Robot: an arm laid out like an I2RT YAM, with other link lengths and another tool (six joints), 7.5 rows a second.
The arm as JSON. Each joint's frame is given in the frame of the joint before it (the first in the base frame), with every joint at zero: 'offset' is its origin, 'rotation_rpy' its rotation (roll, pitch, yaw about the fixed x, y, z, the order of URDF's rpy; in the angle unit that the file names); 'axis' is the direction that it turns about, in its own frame. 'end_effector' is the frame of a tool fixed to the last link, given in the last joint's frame.
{
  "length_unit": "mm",
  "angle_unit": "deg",
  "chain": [
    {
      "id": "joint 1",
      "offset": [
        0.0,
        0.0,
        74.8
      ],
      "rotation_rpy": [
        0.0,
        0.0,
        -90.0
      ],
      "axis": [
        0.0,
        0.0,
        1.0
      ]
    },
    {
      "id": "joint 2",
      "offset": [
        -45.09,
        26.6,
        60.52
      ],
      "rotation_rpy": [
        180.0,
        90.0,
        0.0
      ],
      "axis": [
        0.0,
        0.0,
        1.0
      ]
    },
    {
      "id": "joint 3",
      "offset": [
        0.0,
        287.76,
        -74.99
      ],
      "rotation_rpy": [
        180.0,
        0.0,
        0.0
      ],
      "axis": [
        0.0,
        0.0,
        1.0
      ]
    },
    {
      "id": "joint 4",
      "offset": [
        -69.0,
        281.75,
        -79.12
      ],
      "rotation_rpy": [
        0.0,
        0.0,
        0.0
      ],
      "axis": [
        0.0,
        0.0,
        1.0
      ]
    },
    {
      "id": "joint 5",
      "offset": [
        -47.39,
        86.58,
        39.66
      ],
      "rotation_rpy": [
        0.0,
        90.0,
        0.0
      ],
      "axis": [
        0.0,
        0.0,
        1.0
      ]
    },
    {
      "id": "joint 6",
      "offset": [
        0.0,
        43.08,
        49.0
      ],
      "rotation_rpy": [
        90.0,
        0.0,
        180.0
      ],
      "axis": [
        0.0,
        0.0,
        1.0
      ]
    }
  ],
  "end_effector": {
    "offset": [
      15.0,
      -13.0,
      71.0
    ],
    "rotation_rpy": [
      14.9,
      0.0,
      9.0
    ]
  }
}
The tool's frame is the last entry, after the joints.
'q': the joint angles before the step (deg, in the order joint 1, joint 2, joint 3, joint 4, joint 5, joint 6). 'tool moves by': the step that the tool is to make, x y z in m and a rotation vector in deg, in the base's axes. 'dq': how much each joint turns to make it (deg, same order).
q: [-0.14 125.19 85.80 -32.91 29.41 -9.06]
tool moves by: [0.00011 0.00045 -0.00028 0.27 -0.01 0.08]
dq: [0.00 0.00 0.00 0.00 -0.28 0.01]
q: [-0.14 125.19 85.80 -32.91 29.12 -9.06]
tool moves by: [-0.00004 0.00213 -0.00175 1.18 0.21 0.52]
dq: [0.00 -0.01 -0.05 -0.09 -1.28 -0.16]
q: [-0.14 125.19 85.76 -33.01 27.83 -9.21]
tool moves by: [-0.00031 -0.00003 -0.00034 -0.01 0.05 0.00]
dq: [0.00 0.00 -0.07 0.02 0.01 -0.01]
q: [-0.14 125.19 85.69 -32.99 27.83 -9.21]
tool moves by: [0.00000 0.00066 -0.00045 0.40 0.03 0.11]
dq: [0.00 -0.01 0.00 -0.04 -0.42 0.01]
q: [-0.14 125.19 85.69 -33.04 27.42 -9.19]
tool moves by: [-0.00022 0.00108 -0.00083 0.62 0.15 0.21]
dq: [0.00 -0.01 0.00 -0.15 -0.65 -0.02]
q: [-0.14 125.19 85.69 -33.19 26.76 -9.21]
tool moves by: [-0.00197 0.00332 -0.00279 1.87 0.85 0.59]
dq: [0.00 -0.03 0.00 -0.87 -1.96 -0.03]
